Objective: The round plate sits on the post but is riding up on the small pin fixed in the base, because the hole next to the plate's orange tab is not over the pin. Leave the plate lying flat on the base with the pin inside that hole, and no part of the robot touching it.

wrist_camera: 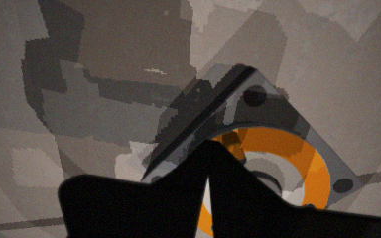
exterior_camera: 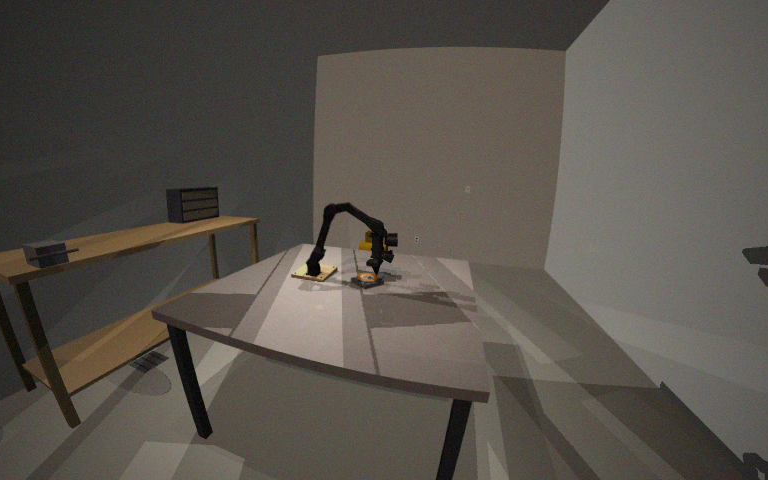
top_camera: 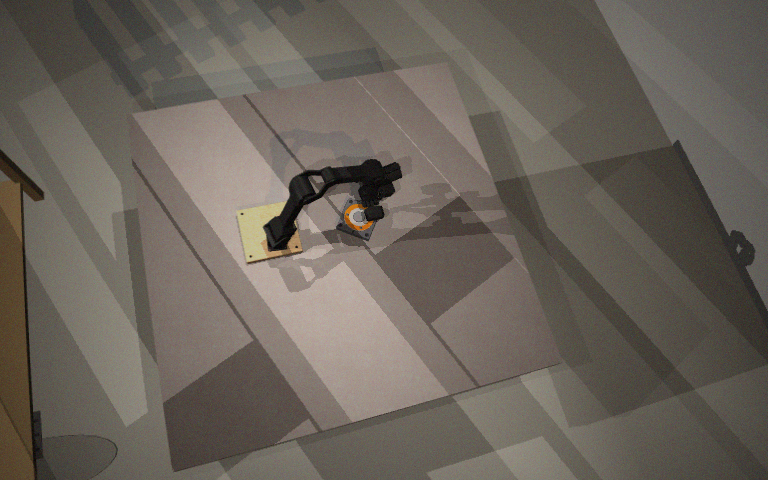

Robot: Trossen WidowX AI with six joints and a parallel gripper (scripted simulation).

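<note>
The round plate is 20 mm behind my gripper tip and 30 mm to the right of it. The rest, counted from my gripper tip: grey square base 40 mm behind, 40 mm to the right, 20 mm below.
</note>
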